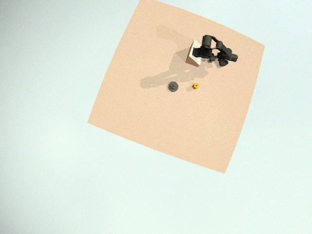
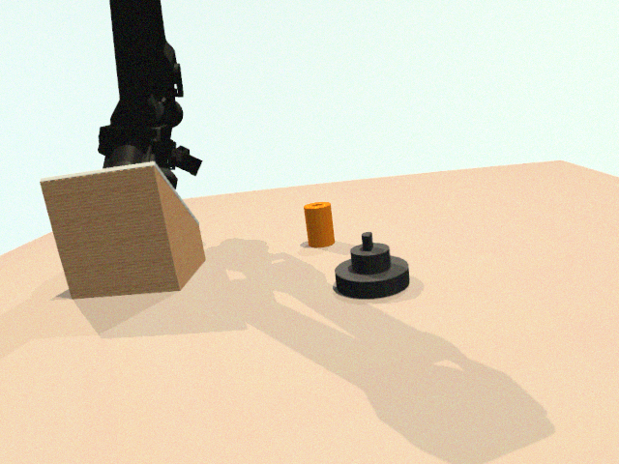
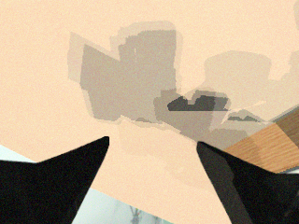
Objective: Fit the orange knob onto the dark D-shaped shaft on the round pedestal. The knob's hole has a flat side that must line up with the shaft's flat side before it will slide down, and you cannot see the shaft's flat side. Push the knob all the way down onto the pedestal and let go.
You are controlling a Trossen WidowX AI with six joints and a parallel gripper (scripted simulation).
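The orange knob is 31 cm ahead of my gripper tip, 13 cm to the right of it and 2 cm below it. Also, from my gripper tip: round pedestal (35 cm ahead, 31 cm to the right, 2 cm below).
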